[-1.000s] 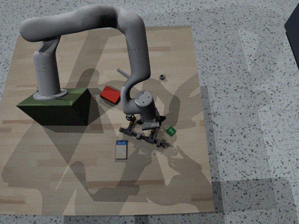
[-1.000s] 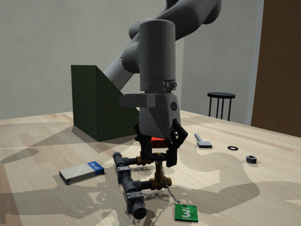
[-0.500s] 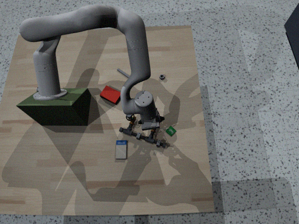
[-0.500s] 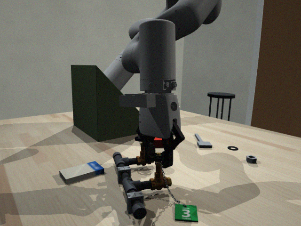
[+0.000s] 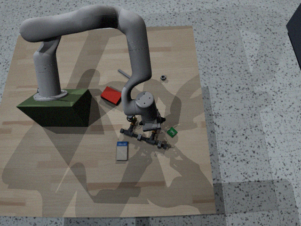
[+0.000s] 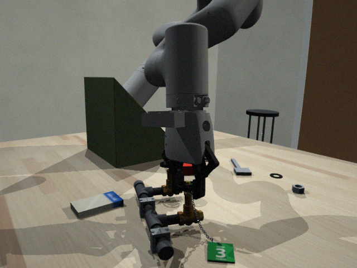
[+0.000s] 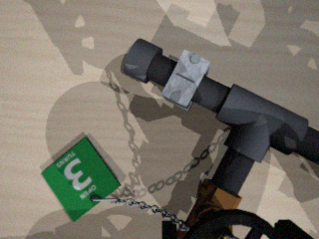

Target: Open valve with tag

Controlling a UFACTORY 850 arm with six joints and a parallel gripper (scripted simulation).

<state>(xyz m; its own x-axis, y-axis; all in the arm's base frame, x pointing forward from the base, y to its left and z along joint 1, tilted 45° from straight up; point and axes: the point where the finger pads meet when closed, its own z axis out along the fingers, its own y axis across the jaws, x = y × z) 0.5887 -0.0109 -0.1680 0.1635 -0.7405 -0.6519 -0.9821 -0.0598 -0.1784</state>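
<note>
The green tag lies 100 mm ahead of my hand and 90 mm below it. The rest, counted from my hand: red block (280 mm behind, 220 mm to the left, 80 mm below); grey-and-blue block (180 mm behind, 130 mm to the right, 80 mm below); grey bar tool (180 mm behind, 370 mm to the left, 80 mm below).
</note>
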